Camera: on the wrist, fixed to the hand. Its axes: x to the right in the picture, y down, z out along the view.
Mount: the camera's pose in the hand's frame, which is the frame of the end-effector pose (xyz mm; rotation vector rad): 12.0 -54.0 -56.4 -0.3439 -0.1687 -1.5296
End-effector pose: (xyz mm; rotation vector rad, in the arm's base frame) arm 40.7 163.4 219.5 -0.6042 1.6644 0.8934
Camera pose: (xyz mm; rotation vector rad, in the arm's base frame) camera 46.6 86.8 201.0 -1.6276 0.4977 0.0390
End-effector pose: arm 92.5 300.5 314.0 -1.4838 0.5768 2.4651
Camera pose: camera 151.9 324.6 267.8 -1.0303 -0.8055 1.3678
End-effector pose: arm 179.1 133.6 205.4 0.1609 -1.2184 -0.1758
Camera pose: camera 233.6 79.9 185.7 0.7638 -0.9725 -1.7325
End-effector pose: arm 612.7 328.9 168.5 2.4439 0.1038 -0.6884
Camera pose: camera 636.4 404.1 173.2 1.5734 1.9182 -1.2735
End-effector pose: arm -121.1 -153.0 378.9 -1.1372 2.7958 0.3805
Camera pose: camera -91.9 -213.4 420.7 -2.5901 1.0649 0.6503
